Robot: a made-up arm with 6 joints. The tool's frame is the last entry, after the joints. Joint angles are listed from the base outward. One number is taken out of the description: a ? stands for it. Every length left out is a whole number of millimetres.
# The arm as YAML. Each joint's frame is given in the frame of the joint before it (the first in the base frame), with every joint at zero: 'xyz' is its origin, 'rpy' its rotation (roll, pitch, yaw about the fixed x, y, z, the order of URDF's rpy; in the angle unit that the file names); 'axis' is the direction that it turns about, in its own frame. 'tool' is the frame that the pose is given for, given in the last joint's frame.
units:
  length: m
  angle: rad
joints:
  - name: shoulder
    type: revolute
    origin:
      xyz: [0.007, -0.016, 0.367]
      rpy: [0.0, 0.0, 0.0]
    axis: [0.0, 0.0, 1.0]
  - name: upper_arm
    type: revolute
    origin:
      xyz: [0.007, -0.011, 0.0]
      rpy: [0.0, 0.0, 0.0]
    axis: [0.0, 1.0, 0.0]
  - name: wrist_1
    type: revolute
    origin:
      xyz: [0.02, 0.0, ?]
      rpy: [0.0, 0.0, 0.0]
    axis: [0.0, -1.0, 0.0]
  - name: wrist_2
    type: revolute
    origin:
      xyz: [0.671, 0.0, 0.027]
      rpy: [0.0, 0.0, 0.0]
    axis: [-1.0, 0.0, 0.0]
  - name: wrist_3
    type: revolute
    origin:
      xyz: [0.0, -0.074, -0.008]
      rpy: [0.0, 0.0, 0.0]
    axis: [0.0, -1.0, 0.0]
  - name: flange
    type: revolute
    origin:
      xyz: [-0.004, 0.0, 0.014]
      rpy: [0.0, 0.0, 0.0]
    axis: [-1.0, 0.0, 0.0]
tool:
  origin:
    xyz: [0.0, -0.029, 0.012]
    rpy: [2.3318, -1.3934, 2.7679]
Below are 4 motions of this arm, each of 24 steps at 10 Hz.
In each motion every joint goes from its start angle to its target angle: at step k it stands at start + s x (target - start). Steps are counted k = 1, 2, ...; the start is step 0. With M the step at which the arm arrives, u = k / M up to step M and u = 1 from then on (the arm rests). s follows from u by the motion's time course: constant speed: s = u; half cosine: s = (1 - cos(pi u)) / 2; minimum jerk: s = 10 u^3 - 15 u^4 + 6 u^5.
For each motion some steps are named. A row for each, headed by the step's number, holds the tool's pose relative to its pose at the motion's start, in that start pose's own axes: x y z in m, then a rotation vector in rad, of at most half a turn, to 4 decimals.
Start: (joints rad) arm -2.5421 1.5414 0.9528 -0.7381 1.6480 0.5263
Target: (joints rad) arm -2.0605 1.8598 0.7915 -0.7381 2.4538 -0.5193
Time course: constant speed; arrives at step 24
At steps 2, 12, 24:
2: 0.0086 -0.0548 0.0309 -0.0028 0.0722 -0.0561
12: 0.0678 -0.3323 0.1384 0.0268 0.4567 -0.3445
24: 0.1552 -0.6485 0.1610 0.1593 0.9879 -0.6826

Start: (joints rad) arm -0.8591 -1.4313 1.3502 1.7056 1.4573 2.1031
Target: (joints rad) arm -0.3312 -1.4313 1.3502 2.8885 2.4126 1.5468
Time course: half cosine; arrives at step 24
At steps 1, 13, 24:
1: 0.0008 -0.0024 0.0010 -0.0044 0.0005 -0.0028
13: 0.0971 -0.3301 0.0881 -0.5572 0.2641 -0.5037
24: 0.1625 -0.5848 0.0959 -0.9253 0.7355 -0.9685

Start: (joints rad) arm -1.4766 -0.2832 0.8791 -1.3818 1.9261 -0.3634
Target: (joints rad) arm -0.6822 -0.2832 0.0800 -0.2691 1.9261 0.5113
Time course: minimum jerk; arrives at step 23
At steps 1, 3, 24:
1: 0.0002 -0.0002 -0.0003 0.0005 -0.0008 0.0008
3: 0.0052 -0.0039 -0.0073 0.0123 -0.0179 0.0194
24: 0.4477 -0.1909 -0.0957 0.7517 -0.2796 1.0701

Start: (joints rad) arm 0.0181 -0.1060 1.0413 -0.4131 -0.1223 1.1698
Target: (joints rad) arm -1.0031 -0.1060 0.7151 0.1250 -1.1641 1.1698
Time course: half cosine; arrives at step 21
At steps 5, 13, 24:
5: -0.0287 -0.0082 -0.0101 0.1412 -0.0888 0.2000
13: -0.1433 -0.1022 -0.0819 0.5656 -0.1740 1.1838
24: -0.1799 -0.2083 -0.1428 0.6411 0.0101 1.8045

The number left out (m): 0.66
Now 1 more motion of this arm.
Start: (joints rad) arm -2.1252 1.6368 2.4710 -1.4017 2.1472 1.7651
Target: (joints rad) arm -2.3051 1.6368 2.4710 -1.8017 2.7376 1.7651
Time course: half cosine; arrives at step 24
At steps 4, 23, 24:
4: -0.0010 0.0102 0.0033 -0.0399 -0.0070 0.0306
23: -0.0002 0.1622 0.0421 -0.5935 -0.1528 0.4410
24: -0.0001 0.1630 0.0423 -0.5961 -0.1537 0.4428

